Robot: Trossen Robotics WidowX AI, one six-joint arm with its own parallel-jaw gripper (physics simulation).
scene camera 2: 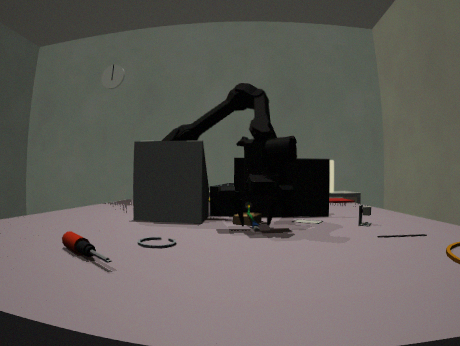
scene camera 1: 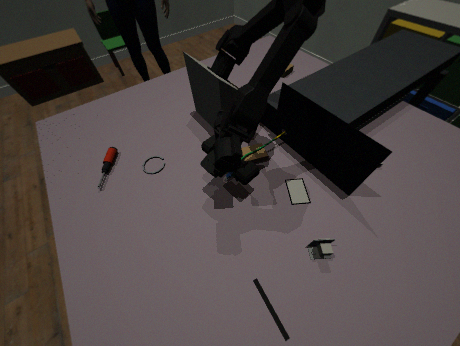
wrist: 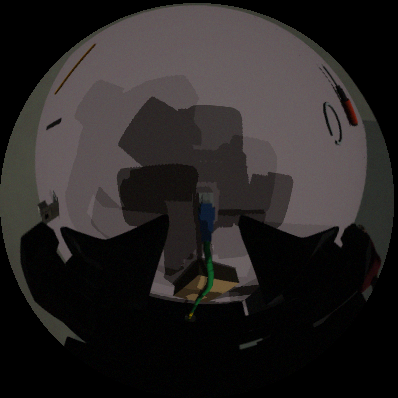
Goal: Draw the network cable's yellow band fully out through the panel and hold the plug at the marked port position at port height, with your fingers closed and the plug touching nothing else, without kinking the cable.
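Places are measured from the arm's base along level axes (x up, y left, z back), in metres.
Where they show: gripper, fingertip midpoint: (scene camera 2: 255,225) (scene camera 1: 230,174) (wrist: 204,219); arm's base, origin of the base link: (scene camera 2: 170,163) (scene camera 1: 218,74).
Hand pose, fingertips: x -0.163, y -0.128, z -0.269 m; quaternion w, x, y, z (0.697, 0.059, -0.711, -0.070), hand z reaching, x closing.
Note:
Each offset is from my fingertips to the top centre of the thing. "spot": to the spot under its first point.
The network cable's blue plug {dx +0.011, dy -0.004, dz +0.000 m} (scene camera 1: 228,176) (scene camera 2: 255,224) (wrist: 207,215) is low over the table, its clear tip pointing away from the panel. The green cable {spot: dx +0.020, dy +0.129, dz +0.023 m} (scene camera 1: 259,148) (wrist: 210,272) runs back from it in a gentle bend, above a wooden block {dx +0.014, dy +0.107, dz +0.025 m} (scene camera 1: 259,154) (wrist: 223,289). Its yellow band {spot: dx +0.028, dy +0.226, dz +0.026 m} (scene camera 1: 281,134) (wrist: 190,315) shows at the hole in the black panel {dx +0.189, dy +0.245, dz -0.088 m} (scene camera 1: 325,145) (scene camera 2: 315,185); how much is through is unclear. My gripper (scene camera 2: 256,220) (wrist: 204,219) is open, with a finger on either side of the plug and gaps between. The arm partly hides the plug in scene camera 1.
A grey upright board (scene camera 1: 205,92) (scene camera 2: 167,182) stands beside the arm. A black-edged pale card {dx -0.010, dy +0.138, dz -0.158 m} (scene camera 1: 298,191), a small grey bracket {dx +0.045, dy +0.061, dz -0.317 m} (scene camera 1: 325,249) (scene camera 2: 365,211) (wrist: 48,211) and a black strip {dx -0.009, dy -0.116, dz -0.342 m} (scene camera 1: 270,309) lie around. A red screwdriver {dx +0.019, dy -0.333, dz +0.256 m} (scene camera 1: 109,156) (scene camera 2: 76,242) and dark ring {dx -0.006, dy -0.195, dz +0.187 m} (scene camera 1: 145,169) are opposite.

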